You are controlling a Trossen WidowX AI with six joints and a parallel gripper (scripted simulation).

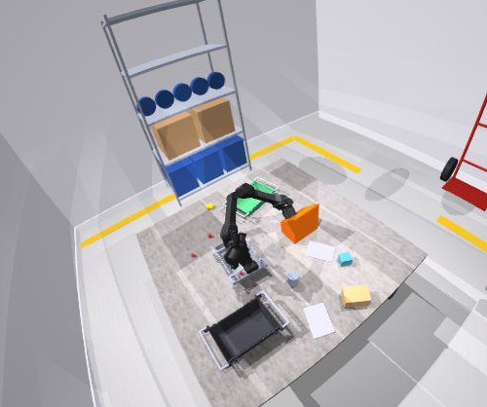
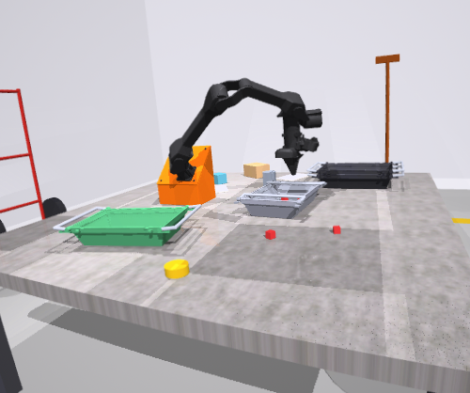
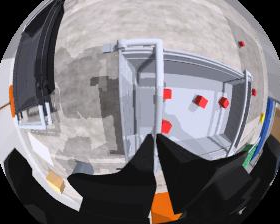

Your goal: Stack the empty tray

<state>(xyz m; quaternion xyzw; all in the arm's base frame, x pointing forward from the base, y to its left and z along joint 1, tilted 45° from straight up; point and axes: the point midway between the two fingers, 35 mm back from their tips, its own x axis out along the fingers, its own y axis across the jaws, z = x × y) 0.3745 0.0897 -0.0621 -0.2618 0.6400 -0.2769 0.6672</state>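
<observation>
Now: the green tray 47 cm to the right of my gripper tip, 32 cm behind it and 4 cm below it. Round my gripper tip: cardboard box: 44 cm to the left, 33 cm behind, 6 cm below; blue cube: 45 cm behind, 25 cm to the left, 7 cm below; grey cylinder: 18 cm to the left, 16 cm behind, 5 cm below.
</observation>
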